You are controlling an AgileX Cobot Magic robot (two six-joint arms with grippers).
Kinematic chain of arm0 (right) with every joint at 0, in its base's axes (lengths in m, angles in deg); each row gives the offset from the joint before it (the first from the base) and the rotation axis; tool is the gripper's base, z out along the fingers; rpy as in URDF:
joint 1: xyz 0 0 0.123 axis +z
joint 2: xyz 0 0 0 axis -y
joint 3: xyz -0.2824 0 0.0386 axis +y
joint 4: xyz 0.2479 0 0.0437 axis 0.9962 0 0.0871
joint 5: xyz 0 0 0 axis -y
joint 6: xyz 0.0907 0 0.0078 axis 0.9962 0 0.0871
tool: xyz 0 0 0 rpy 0 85 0
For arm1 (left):
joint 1: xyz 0 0 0.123 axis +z
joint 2: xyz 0 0 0 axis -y
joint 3: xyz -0.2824 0 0.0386 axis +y
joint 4: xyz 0.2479 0 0.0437 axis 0.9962 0 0.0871
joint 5: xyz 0 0 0 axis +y
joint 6: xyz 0.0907 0 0.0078 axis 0.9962 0 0.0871
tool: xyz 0 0 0 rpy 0 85 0
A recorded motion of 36 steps. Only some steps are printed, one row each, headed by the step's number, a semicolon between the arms.
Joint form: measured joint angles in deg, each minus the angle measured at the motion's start. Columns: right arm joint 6, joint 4, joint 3, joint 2, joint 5, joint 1; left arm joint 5, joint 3, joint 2, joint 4, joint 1, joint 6.
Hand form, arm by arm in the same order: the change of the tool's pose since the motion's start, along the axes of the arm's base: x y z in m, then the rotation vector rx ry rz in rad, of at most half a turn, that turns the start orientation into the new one. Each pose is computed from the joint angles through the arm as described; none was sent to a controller.
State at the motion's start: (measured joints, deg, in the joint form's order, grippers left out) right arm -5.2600 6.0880 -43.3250 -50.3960 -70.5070 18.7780; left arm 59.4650 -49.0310 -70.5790 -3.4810 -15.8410 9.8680
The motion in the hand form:
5: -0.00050 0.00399 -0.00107 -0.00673 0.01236 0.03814; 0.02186 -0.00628 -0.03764 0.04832 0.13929 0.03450
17: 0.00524 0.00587 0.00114 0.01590 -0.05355 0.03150; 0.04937 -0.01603 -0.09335 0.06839 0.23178 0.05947
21: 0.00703 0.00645 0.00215 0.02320 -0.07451 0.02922; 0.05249 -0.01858 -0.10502 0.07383 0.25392 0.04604
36: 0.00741 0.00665 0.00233 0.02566 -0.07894 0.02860; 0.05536 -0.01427 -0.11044 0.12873 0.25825 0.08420
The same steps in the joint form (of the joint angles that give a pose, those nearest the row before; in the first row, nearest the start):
5: -0.43 0.00 -0.07 -0.55 -0.36 1.74; -1.43 0.04 -9.70 0.95 -0.35 -2.64
17: -0.48 0.00 -0.11 -0.55 3.60 1.73; -9.03 0.05 -22.65 0.33 -0.62 -3.74
21: -0.48 0.00 -0.18 -0.55 4.82 1.73; -10.23 0.04 -25.17 0.02 -0.89 -3.01
36: -0.48 0.05 -0.18 -0.55 5.11 1.73; -10.17 -0.17 -26.48 4.14 -0.89 -7.56

